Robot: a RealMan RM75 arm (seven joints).
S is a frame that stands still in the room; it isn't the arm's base.
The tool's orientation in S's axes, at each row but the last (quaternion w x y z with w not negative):
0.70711, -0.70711, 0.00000, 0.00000
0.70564, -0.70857, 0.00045, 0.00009
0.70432, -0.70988, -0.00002, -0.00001
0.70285, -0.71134, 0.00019, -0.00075
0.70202, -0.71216, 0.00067, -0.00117
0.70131, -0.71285, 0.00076, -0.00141
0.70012, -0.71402, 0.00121, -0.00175
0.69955, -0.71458, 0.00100, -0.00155
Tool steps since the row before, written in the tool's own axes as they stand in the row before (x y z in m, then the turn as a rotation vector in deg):
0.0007, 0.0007, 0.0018, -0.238, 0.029, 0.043
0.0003, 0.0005, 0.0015, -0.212, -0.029, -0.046
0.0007, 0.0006, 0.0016, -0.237, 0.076, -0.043
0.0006, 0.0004, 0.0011, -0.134, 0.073, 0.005
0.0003, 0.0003, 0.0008, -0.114, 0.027, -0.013
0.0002, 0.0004, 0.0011, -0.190, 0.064, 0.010
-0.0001, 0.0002, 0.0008, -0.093, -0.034, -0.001
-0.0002, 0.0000, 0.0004, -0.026, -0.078, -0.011
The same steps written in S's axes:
0.0007, 0.0018, -0.0007, -0.238, 0.043, -0.029
0.0003, 0.0015, -0.0005, -0.212, -0.046, 0.029
0.0007, 0.0016, -0.0006, -0.237, -0.044, -0.076
0.0006, 0.0011, -0.0004, -0.134, 0.004, -0.073
0.0003, 0.0008, -0.0003, -0.114, -0.013, -0.027
0.0002, 0.0011, -0.0004, -0.190, 0.010, -0.064
-0.0001, 0.0008, -0.0002, -0.093, 0.000, 0.034
-0.0002, 0.0004, 0.0000, -0.026, -0.009, 0.078

